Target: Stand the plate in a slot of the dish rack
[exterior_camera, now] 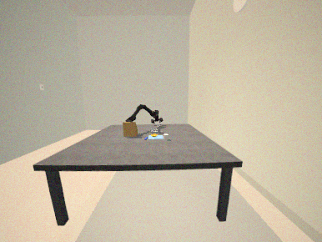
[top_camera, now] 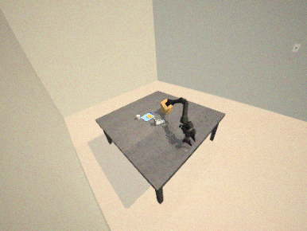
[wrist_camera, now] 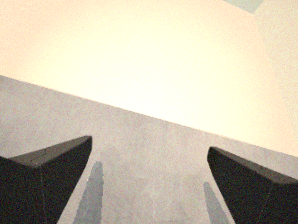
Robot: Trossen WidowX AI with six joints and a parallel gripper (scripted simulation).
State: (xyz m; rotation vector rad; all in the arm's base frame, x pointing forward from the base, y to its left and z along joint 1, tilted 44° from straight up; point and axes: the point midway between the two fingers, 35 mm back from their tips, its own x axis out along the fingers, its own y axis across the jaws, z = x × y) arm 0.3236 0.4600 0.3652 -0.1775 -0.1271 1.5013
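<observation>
The yellow plate is 4 cm behind my gripper tip, 69 cm to the right of it and 1 cm below it. Round my gripper tip: white cup (8 cm ahead, 79 cm to the right); wire dish rack (4 cm behind, 50 cm to the right); blue utensil (12 cm behind, 75 cm to the right, 2 cm below).
</observation>
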